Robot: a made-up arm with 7 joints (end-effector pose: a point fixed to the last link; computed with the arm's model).
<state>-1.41 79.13 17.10 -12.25 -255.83 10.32 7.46</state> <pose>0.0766 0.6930 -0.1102 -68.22 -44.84 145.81</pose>
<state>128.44 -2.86 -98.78 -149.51 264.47 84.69 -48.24</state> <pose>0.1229 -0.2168 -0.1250 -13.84 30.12 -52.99</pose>
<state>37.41 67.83 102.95 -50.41 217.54 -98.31 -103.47</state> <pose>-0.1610 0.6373 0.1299 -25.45 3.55 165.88</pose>
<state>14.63 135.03 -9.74 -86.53 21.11 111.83 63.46</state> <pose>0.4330 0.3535 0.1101 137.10 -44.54 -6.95</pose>
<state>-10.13 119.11 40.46 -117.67 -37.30 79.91 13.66</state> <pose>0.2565 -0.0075 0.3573 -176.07 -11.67 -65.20</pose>
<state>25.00 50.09 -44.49 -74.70 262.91 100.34 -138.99</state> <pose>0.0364 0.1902 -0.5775 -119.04 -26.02 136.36</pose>
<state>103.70 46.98 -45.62 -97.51 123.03 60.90 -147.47</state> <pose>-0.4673 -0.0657 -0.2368 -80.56 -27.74 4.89</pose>
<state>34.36 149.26 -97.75 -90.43 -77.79 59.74 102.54</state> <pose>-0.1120 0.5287 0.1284 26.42 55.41 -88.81</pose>
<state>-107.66 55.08 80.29 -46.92 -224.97 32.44 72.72</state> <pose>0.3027 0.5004 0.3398 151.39 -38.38 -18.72</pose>
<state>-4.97 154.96 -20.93 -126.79 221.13 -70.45 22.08</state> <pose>0.3582 0.1562 0.0632 -91.17 -18.03 153.46</pose>
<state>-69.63 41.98 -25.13 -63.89 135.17 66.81 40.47</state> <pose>0.6252 0.0027 0.1354 -87.86 8.53 3.13</pose>
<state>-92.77 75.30 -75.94 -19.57 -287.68 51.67 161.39</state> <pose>0.4905 0.4547 0.2224 -47.75 41.13 171.34</pose>
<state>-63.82 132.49 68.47 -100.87 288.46 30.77 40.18</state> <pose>-0.3593 -0.0289 0.3668 -97.97 0.17 -62.55</pose>
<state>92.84 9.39 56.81 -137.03 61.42 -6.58 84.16</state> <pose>-0.1037 0.3188 -0.0777 -87.97 -23.95 140.18</pose>
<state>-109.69 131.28 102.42 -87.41 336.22 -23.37 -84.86</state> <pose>-0.4636 0.2694 -0.1832 26.83 -55.82 -176.03</pose>
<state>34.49 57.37 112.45 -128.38 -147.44 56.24 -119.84</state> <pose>-0.0402 0.2456 0.2976 117.66 8.94 -175.16</pose>
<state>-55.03 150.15 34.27 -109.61 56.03 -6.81 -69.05</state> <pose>-0.0612 -0.1538 0.4470 -129.20 49.39 -16.70</pose>
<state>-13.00 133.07 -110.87 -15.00 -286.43 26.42 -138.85</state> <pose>-0.0756 0.5733 0.4047 -129.10 29.92 -164.01</pose>
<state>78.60 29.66 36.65 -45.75 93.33 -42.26 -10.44</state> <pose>-0.5209 0.3712 -0.2259 121.38 -62.80 -4.96</pose>
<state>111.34 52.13 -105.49 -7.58 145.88 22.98 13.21</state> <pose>-0.5700 0.2423 0.3369 131.75 8.47 103.46</pose>
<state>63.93 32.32 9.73 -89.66 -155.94 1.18 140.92</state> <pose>-0.1079 0.3184 -0.4458 40.15 -10.49 -34.22</pose>
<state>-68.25 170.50 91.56 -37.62 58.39 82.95 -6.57</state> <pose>-0.6354 0.0197 0.2695 -174.76 -10.03 -157.28</pose>
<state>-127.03 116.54 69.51 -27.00 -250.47 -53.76 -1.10</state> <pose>-0.2259 0.6496 0.1354 51.79 32.13 -31.63</pose>
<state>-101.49 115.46 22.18 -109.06 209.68 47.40 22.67</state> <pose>-0.2563 0.0685 0.3990 -54.14 -76.67 -62.98</pose>
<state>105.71 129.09 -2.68 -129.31 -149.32 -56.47 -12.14</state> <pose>-0.0897 0.2059 -0.3106 49.07 -30.36 69.58</pose>
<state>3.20 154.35 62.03 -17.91 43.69 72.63 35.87</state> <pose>0.0829 0.2148 0.6667 -99.86 -61.66 170.94</pose>
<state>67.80 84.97 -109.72 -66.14 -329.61 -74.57 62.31</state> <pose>-0.5469 0.3192 0.0258 -20.13 44.93 43.79</pose>
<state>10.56 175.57 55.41 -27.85 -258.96 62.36 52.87</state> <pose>0.2233 -0.0832 0.6586 -109.53 -62.86 123.73</pose>
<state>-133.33 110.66 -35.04 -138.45 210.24 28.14 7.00</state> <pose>-0.0486 -0.0782 0.3240 -79.63 -62.47 -24.79</pose>
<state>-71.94 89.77 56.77 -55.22 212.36 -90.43 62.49</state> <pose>-0.0055 0.5263 0.3985 92.22 -9.58 -65.74</pose>
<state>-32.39 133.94 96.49 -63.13 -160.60 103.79 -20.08</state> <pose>-0.3285 0.1613 0.5270 42.61 -25.59 -167.90</pose>
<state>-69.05 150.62 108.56 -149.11 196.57 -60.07 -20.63</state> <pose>-0.2106 -0.1690 -0.0774 87.99 -16.37 133.45</pose>
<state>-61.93 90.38 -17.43 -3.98 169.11 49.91 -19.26</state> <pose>0.2177 0.6562 0.1306 -120.10 -9.07 113.83</pose>
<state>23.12 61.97 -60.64 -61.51 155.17 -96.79 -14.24</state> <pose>-0.0758 0.3310 -0.5492 138.32 -73.24 -50.29</pose>
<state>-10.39 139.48 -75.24 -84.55 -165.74 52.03 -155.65</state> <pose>0.1373 0.5581 0.0478 29.43 -10.26 -74.43</pose>
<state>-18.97 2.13 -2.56 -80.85 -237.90 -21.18 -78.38</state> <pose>0.5231 -0.0573 -0.2654 -87.26 -49.00 97.75</pose>
